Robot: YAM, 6 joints.
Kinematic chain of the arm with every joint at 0, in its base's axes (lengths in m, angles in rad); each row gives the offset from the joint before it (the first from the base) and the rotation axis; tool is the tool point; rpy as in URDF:
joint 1: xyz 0 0 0.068 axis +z
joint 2: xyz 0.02 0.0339 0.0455 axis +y
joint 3: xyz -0.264 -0.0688 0 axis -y
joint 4: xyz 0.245 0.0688 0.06 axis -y
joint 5: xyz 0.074 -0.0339 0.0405 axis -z
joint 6: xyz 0.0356 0 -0.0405 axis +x
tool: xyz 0 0 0 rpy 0 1.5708 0
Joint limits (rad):
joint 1: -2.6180..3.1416
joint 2: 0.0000..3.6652
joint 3: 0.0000..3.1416
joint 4: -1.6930..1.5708
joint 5: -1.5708..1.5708
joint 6: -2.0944..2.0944
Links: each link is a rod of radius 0.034 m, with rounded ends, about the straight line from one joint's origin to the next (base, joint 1, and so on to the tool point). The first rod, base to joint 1, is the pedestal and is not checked.
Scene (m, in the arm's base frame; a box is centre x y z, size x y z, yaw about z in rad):
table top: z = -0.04
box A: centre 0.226 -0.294 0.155 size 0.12 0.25 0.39 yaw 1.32
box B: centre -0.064 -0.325 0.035 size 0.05 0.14 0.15 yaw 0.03
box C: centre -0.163 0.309 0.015 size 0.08 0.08 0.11 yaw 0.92
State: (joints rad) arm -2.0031 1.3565 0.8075 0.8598 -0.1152 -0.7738
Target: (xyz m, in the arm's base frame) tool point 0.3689 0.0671 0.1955
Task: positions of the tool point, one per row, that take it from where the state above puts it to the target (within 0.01 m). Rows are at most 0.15 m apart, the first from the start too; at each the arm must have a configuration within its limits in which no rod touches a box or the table.
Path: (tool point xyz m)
1: -0.0433 -0.3003 0.4041
2: 0.0371 -0.2783 0.4789
3: 0.0952 -0.2213 0.5487
4: 0.1876 -0.2330 0.4867
5: 0.2777 -0.2000 0.4170
6: 0.3461 -0.1288 0.3427
7: 0.3785 -0.0336 0.2678
8: 0.3689 0.0671 0.1955

